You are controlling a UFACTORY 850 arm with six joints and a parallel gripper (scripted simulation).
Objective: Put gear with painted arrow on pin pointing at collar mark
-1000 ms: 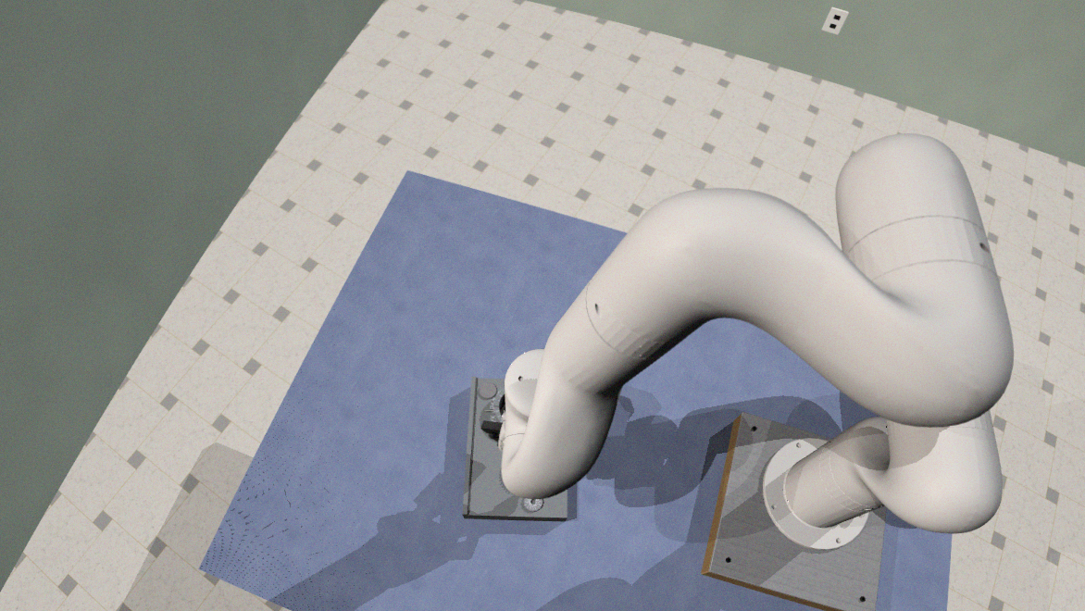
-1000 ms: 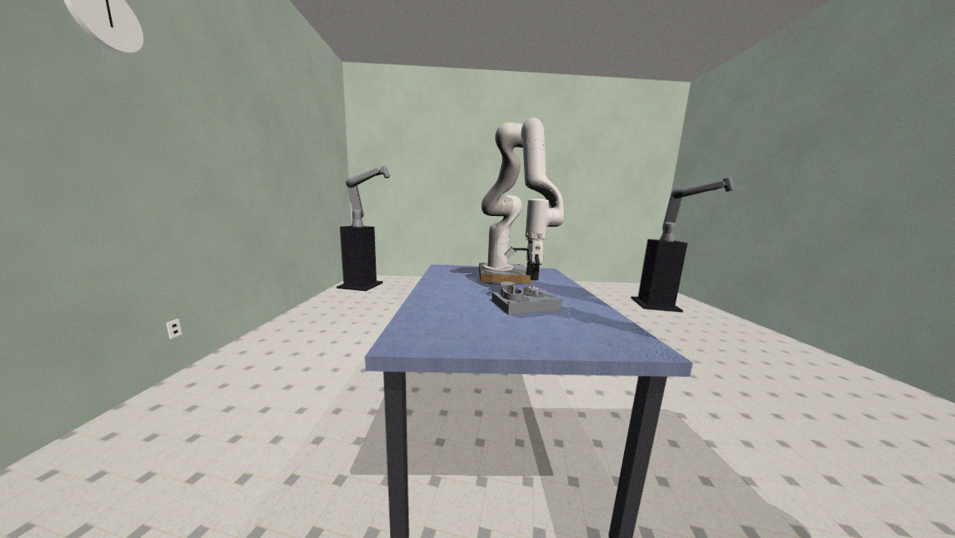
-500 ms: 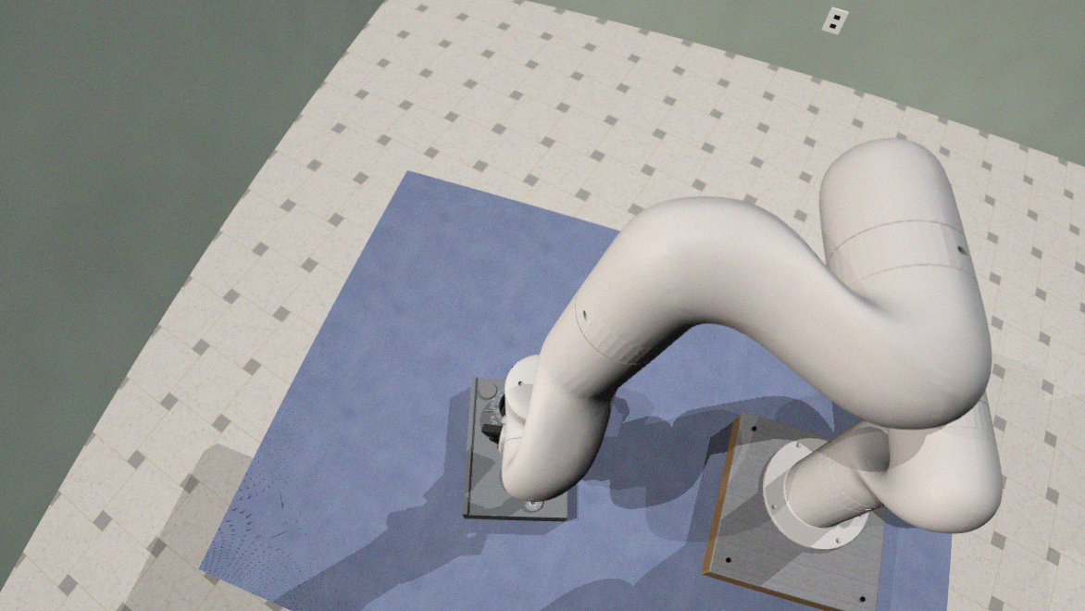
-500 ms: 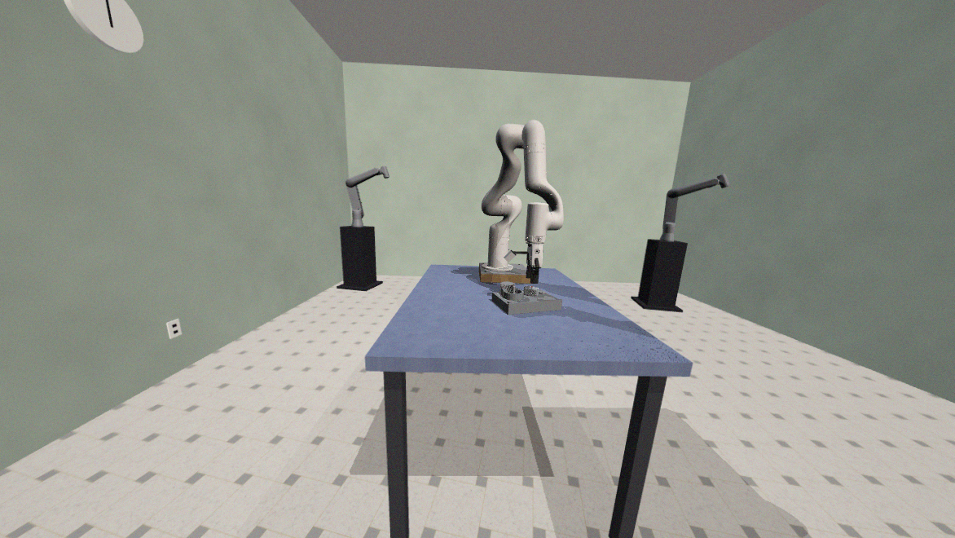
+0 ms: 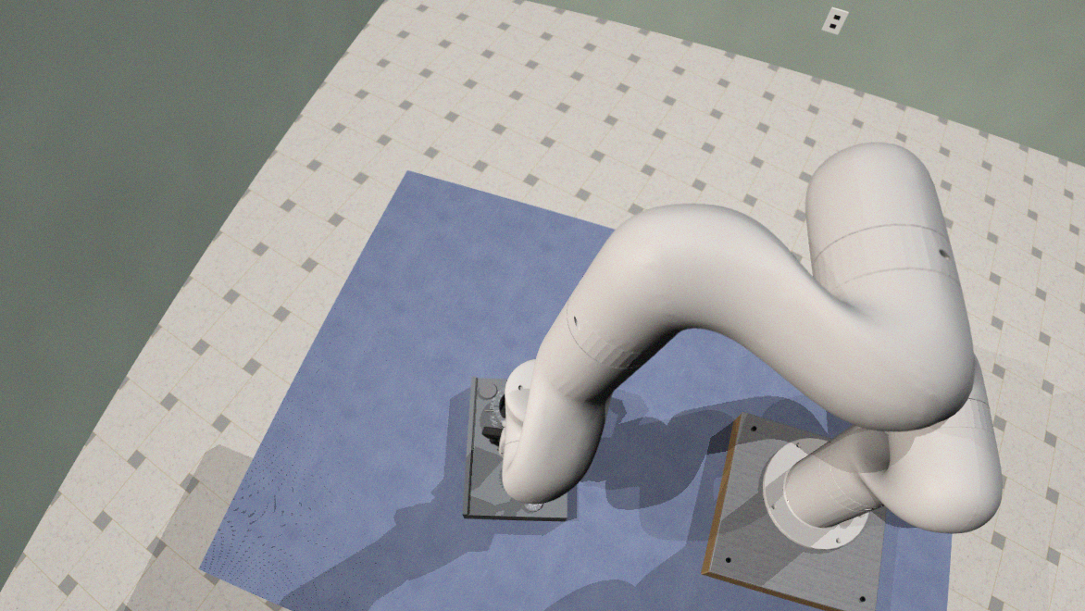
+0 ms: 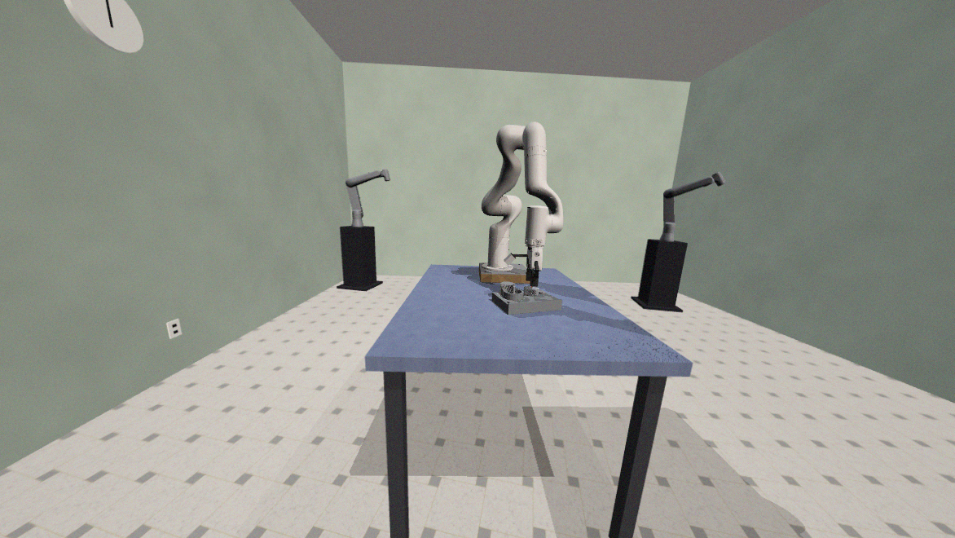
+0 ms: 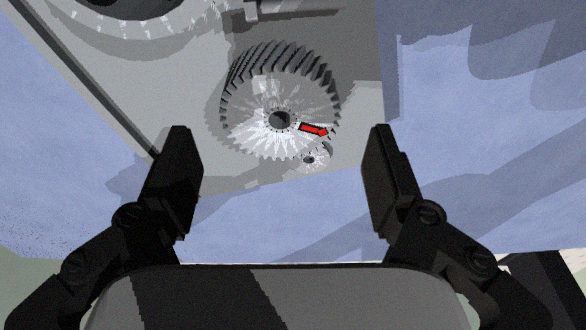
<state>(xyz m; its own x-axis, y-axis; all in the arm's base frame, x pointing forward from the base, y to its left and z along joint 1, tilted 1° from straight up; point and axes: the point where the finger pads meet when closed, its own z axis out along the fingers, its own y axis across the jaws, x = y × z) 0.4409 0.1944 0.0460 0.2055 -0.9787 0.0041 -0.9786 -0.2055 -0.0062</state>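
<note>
Right now the gear is 4 cm below my hand.
</note>
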